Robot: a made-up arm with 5 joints.
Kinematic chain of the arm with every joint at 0, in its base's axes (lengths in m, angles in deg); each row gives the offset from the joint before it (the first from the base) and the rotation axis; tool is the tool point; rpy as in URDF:
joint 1: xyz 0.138 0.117 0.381 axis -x
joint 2: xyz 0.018 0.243 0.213 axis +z
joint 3: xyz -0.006 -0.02 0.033 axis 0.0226 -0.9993 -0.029
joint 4: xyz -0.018 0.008 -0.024 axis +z
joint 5: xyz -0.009 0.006 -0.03 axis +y
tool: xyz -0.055 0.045 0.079 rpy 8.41 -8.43 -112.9
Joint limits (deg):
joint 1: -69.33..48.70
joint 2: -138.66..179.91
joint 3: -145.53..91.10
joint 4: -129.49..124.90
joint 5: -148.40..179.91
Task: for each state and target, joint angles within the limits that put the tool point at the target. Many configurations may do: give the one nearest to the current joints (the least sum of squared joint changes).
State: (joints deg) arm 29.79 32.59 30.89 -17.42 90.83
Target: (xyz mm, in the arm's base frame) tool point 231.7 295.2 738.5
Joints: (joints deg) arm -18.60 33.61 53.38 -27.09 123.47
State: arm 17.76 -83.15 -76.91 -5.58 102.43
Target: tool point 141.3 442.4 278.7
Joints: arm 46.48 -73.46 -91.25 -21.40 121.43
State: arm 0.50 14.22 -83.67 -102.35 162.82
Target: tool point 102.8 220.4 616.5
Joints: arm -0.83 23.72 -88.34 -107.29 154.69
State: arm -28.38 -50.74 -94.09 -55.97 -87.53
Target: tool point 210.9 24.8 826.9
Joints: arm -64.48 -66.71 -94.45 -61.32 -69.46
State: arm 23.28 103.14 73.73 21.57 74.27
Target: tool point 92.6 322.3 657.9
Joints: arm -3.92 100.50 73.67 31.96 86.44
